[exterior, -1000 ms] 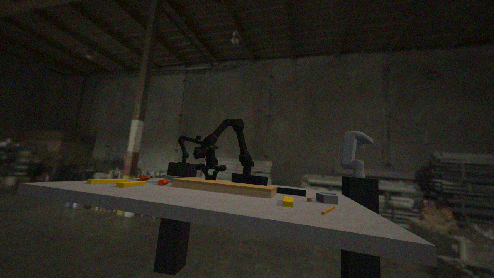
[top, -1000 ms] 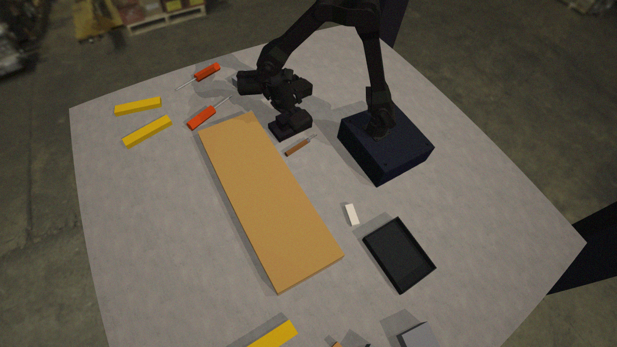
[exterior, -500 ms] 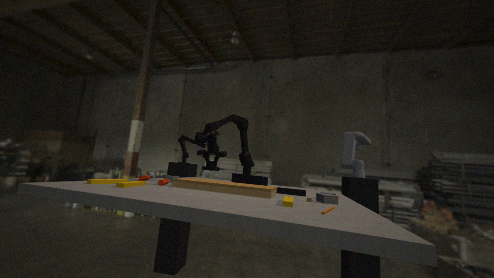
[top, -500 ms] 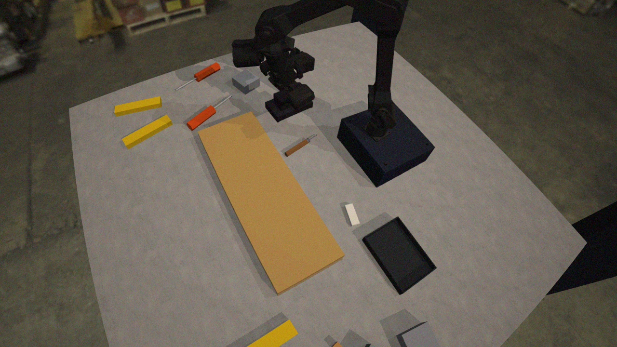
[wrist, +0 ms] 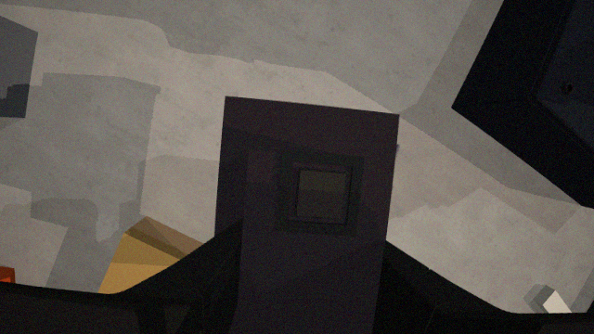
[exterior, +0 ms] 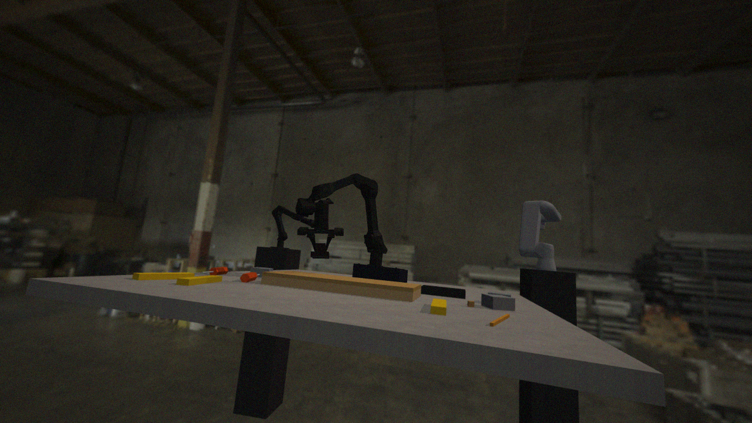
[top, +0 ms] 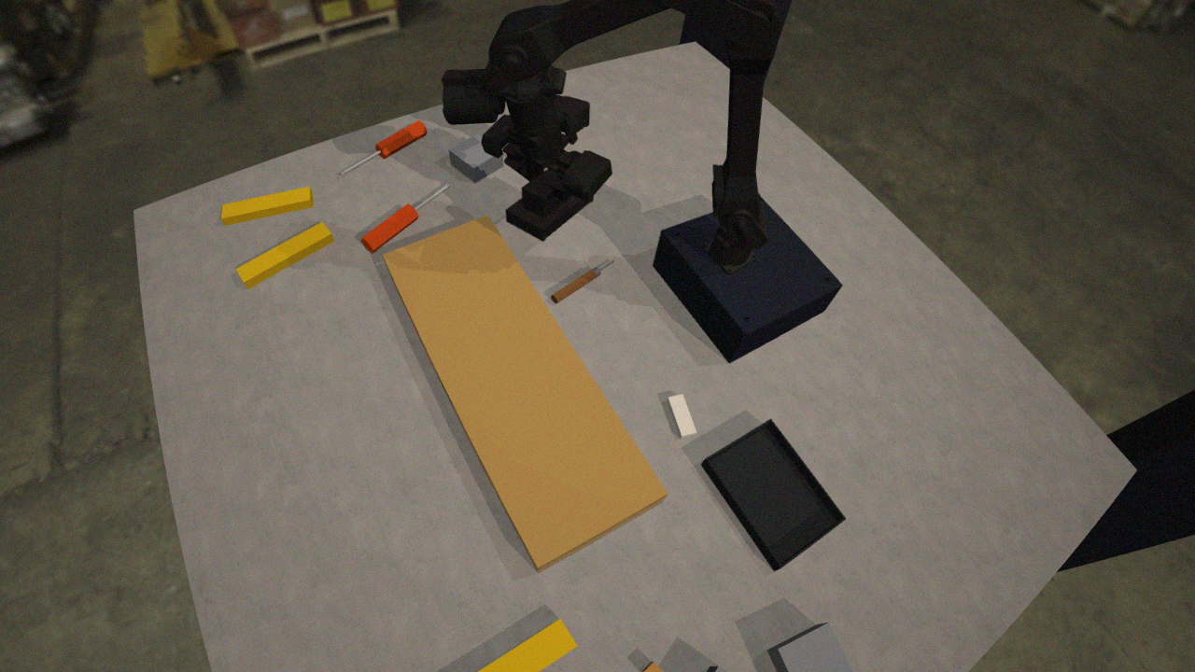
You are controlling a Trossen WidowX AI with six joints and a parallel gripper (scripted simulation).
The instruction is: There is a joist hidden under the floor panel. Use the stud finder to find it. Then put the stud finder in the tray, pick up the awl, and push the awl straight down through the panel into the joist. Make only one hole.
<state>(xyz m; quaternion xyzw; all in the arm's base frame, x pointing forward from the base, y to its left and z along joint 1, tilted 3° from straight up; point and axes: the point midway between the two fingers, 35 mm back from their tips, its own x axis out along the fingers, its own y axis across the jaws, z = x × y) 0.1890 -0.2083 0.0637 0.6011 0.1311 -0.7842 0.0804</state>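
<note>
The square light lies 30 mm above my gripper tip, 20 mm behind it and 10 mm to the right of it. From my gripper tip the other things lie so: small white block 350 mm to the left, 120 mm below, 30 mm ahead; stud finder 20 mm above, 10 mm behind; awl 120 mm below, 80 mm to the left, 10 mm behind.
</note>
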